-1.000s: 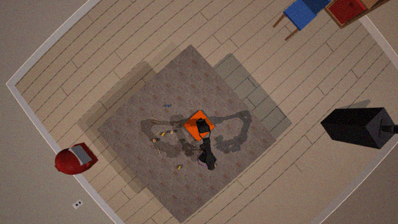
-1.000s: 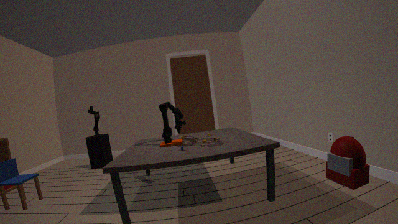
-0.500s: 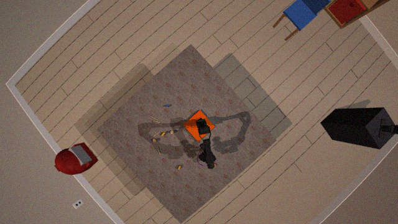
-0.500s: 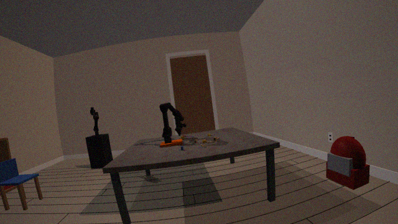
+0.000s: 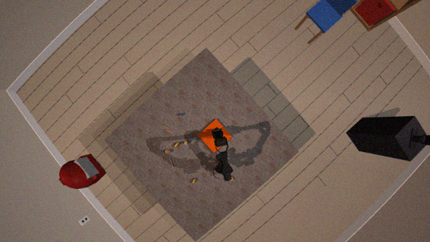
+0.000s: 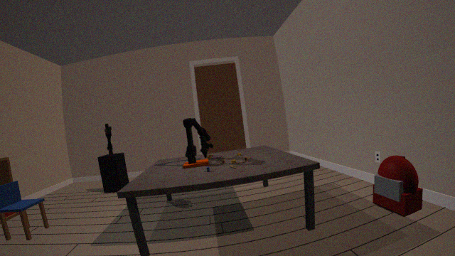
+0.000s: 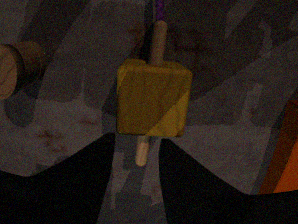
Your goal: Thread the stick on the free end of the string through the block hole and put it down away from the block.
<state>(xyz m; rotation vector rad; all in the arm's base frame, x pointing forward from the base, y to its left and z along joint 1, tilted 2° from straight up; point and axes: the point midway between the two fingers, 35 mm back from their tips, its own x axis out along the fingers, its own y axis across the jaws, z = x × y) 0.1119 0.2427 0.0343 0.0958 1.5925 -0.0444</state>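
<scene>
Right now the thin wooden stick is 40 mm ahead of my gripper tip and 10 mm to the right of it. From my gripper tip the other things lie so: purple string (60 mm ahead, 10 mm to the right, 10 mm below); round wooden button (170 mm to the left, 50 mm ahead, 10 mm below); blue piece (570 mm to the right, 40 mm ahead).
</scene>
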